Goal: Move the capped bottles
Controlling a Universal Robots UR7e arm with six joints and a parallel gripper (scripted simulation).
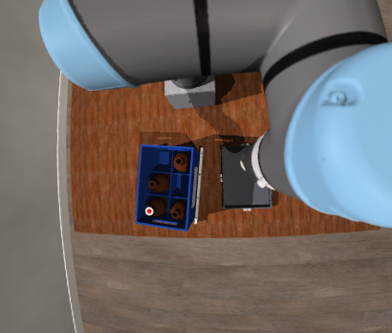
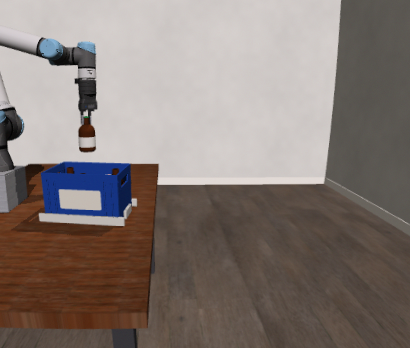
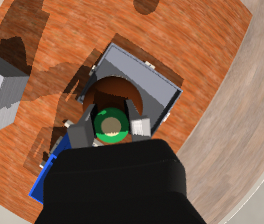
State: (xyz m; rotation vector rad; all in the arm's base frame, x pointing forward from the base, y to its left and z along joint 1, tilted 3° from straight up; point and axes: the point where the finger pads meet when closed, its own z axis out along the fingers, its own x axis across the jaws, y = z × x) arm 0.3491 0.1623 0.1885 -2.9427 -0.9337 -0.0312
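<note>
Right now my hand is 6 cm above the green-capped bottle. From my hand the other things lie so: brown bottle (15 cm ahead, 26 cm to the right, 24 cm below); blue crate (6 cm ahead, 29 cm to the right, 24 cm below); dark grey tray (6 cm ahead, 31 cm below).
</note>
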